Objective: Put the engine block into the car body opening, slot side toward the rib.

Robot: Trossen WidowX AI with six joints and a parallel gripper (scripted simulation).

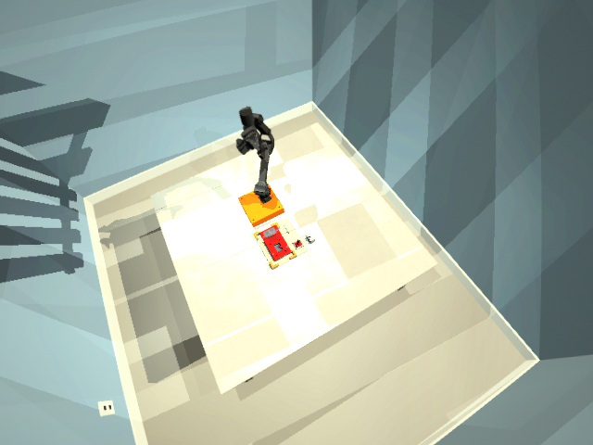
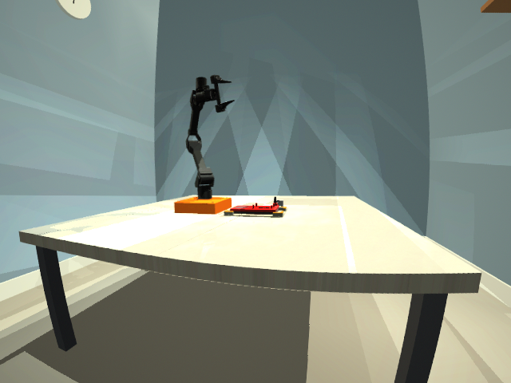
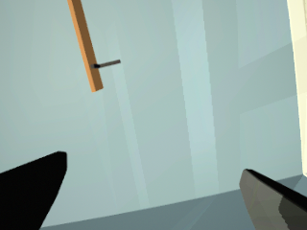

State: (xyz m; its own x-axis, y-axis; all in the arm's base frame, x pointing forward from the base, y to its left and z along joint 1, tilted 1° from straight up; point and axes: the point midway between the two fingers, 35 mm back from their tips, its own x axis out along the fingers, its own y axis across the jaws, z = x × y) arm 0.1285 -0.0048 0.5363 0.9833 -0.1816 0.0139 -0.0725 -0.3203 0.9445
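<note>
Now: gripper tip 21 cm short of the engine block, 10 cm to the right of it and 57 cm above it. The rest, counted from my gripper tip: pale base plate: 13 cm ahead, 7 cm to the right, 58 cm below.
</note>
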